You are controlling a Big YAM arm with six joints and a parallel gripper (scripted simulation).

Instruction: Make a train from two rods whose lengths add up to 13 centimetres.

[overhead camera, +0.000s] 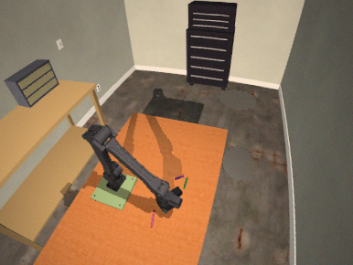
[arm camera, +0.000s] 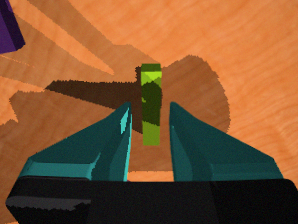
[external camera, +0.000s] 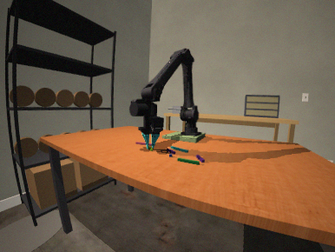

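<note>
Now: hand 1 cm above the lime rod. Also, from my hand: tiny blue rod (2 cm ahead, 13 cm to the left, 1 cm below); then turquoise rod (8 cm behind, 11 cm to the left, 1 cm below); then pink rod (4 cm behind, 9 cm to the right, 1 cm below).
</note>
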